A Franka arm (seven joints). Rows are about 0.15 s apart.
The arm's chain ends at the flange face. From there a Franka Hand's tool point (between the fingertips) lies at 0.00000 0.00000 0.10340 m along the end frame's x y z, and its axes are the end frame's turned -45 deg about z.
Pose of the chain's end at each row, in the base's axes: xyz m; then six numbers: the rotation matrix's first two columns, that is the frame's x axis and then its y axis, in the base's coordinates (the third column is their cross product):
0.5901 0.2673 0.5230 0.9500 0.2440 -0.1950 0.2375 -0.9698 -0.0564
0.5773 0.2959 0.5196 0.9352 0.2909 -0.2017 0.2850 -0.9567 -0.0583
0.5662 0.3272 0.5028 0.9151 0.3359 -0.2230 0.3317 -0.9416 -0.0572
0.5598 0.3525 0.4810 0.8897 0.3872 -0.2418 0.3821 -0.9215 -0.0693
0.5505 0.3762 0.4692 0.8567 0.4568 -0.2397 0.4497 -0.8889 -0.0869
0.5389 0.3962 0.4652 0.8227 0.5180 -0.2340 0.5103 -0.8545 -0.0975
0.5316 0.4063 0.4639 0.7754 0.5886 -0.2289 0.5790 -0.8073 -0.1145
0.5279 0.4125 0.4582 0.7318 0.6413 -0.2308 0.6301 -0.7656 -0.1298
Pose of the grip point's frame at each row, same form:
0.5691 0.2681 0.4217 0.5038 0.8583 -0.0980 0.8397 -0.5132 -0.1778
0.5556 0.2956 0.4185 0.4598 0.8822 -0.1014 0.8628 -0.4708 -0.1838
0.5425 0.3250 0.4022 0.4125 0.9033 -0.1172 0.8816 -0.4283 -0.1981
0.5340 0.3493 0.3809 0.3589 0.9254 -0.1220 0.8993 -0.3778 -0.2200
0.5244 0.3728 0.3692 0.2878 0.9516 -0.1080 0.9238 -0.3055 -0.2309
0.5130 0.3921 0.3652 0.2209 0.9705 -0.0965 0.9426 -0.2379 -0.2344
0.5055 0.4018 0.3639 0.1389 0.9871 -0.0809 0.9577 -0.1546 -0.2428
0.5010 0.4073 0.3585 0.0719 0.9948 -0.0714 0.9630 -0.0879 -0.2550

